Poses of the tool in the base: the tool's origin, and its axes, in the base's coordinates. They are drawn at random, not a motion.
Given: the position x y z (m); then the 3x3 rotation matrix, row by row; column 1 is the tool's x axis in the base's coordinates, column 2 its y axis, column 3 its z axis. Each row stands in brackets.
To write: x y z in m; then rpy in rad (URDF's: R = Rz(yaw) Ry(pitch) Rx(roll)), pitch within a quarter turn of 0, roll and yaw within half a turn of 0. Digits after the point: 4 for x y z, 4 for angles. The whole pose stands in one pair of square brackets.
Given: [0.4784 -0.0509 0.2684], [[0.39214 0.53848 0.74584], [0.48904 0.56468 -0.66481], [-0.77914 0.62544 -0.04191]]
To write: [0.4784 -0.0509 0.2684 1.6377 0.8933 0.8949]
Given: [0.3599 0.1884 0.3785], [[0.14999 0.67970 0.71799], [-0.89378 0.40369 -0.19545], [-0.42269 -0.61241 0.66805]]
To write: [0.3599 0.1884 0.3785 -0.7420 0.4364 -1.4045]
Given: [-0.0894 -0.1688 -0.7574], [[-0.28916 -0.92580 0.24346], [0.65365 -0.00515 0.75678], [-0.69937 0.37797 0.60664]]
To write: [-0.0894 -0.1688 -0.7574 0.5572 0.7745 1.9873]
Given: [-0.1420 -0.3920 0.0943], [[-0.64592 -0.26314 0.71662], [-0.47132 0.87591 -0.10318], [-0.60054 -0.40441 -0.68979]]
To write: [-0.1420 -0.3920 0.0943 -2.6113 0.6442 -2.5112]
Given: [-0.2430 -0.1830 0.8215], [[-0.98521 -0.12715 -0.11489], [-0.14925 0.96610 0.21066], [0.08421 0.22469 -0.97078]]
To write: [-0.2430 -0.1830 0.8215 2.9141 -0.0843 -2.9912]
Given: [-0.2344 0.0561 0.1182], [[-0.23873 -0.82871 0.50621], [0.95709 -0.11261 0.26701], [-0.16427 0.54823 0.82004]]
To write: [-0.2344 0.0561 0.1182 0.5893 0.1650 1.8152]
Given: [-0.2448 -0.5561 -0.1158], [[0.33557 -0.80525 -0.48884], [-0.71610 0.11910 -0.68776], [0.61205 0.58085 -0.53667]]
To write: [-0.2448 -0.5561 -0.1158 2.3167 -0.6586 -1.1326]
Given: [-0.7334 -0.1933 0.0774], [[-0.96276 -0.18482 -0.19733], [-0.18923 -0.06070 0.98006], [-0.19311 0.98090 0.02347]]
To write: [-0.7334 -0.1933 0.0774 1.5469 0.1943 -2.9475]
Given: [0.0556 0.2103 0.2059], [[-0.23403 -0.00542 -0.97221], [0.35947 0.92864 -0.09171], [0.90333 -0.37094 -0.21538]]
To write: [0.0556 0.2103 0.2059 -2.0969 -1.1275 2.1479]
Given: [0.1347 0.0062 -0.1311], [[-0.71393 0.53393 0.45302], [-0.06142 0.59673 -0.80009], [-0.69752 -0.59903 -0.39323]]
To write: [0.1347 0.0062 -0.1311 -2.1517 0.7719 -3.0558]
